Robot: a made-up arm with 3 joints.
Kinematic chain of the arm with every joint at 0, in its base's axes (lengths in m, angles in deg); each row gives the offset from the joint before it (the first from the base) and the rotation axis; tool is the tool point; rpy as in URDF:
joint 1: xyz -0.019 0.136 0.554 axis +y
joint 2: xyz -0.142 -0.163 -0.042 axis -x
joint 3: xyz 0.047 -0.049 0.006 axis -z
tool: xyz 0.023 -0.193 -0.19 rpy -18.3 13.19 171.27
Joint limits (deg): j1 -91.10..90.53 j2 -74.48..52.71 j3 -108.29..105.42
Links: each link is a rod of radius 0.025 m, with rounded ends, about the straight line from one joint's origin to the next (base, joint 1, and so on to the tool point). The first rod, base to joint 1, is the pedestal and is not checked.
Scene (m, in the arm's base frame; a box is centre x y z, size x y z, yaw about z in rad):
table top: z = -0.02
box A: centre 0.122 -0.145 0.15 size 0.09 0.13 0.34 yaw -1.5
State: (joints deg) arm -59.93 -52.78 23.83
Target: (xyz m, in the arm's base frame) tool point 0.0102 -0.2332 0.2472
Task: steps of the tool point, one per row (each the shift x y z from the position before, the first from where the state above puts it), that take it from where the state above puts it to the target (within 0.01 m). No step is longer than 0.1 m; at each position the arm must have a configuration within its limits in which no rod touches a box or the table.
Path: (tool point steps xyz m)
1: -0.0783 -0.0040 -0.0432
2: -0.0863 -0.0040 -0.0233
3: -0.0893 -0.0040 -0.0021
4: -0.0872 -0.0039 0.0194
5: -0.0800 -0.0040 0.0396
6: -0.0682 -0.0040 0.0575
7: -0.0524 -0.0040 0.0721
8: 0.0478 -0.0386 -0.0621
9: 0.0600 -0.0361 -0.0453
10: 0.0656 -0.0331 -0.0272
11: 0.0655 -0.0292 -0.0099
12: 0.0606 -0.0252 0.0046
13: 0.0530 -0.0206 0.0151

